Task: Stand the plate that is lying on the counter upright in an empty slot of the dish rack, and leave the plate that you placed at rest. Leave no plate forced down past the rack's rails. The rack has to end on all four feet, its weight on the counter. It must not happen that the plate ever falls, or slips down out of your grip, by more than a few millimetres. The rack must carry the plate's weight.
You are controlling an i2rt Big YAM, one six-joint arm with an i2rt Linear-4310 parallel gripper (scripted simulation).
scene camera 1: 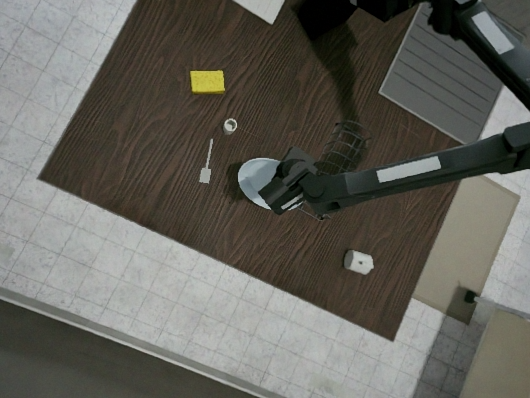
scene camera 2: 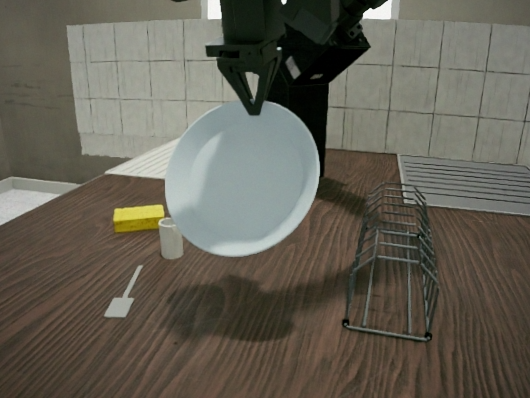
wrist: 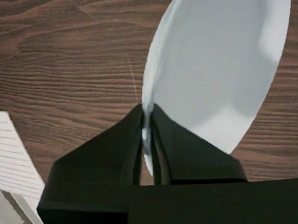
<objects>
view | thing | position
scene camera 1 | plate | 253, 175
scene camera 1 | grey draining board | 442, 82
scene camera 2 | my gripper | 255, 114
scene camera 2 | plate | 236, 184
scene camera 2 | white mat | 151, 158
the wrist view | my gripper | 147, 112
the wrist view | plate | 212, 76
</objects>
